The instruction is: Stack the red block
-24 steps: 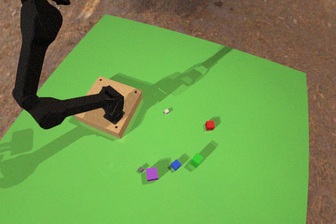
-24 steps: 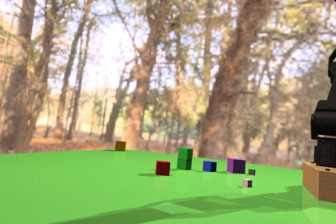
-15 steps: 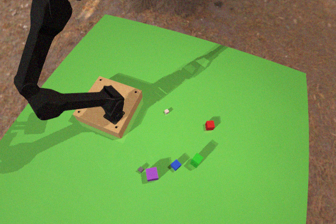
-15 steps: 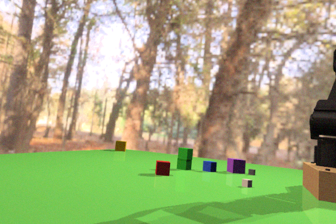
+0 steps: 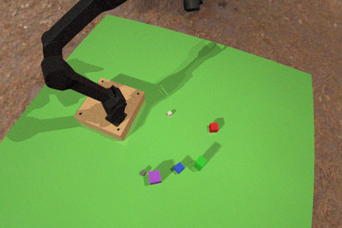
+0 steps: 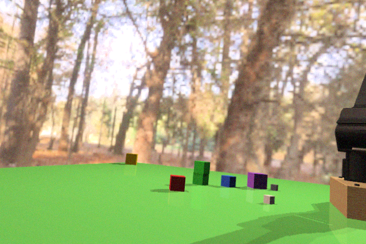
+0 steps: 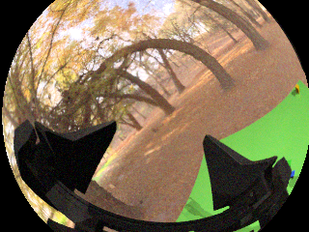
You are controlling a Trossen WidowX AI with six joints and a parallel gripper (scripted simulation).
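My gripper tip is 14 cm short of the red block, 7 cm to the left of it and 57 cm above it. The rest, counted from my gripper tip: blue block 10 cm ahead, 29 cm to the right, 57 cm below; purple block 4 cm ahead, 37 cm to the right, 57 cm below; small white cube 5 cm behind, 11 cm to the right, 58 cm below.
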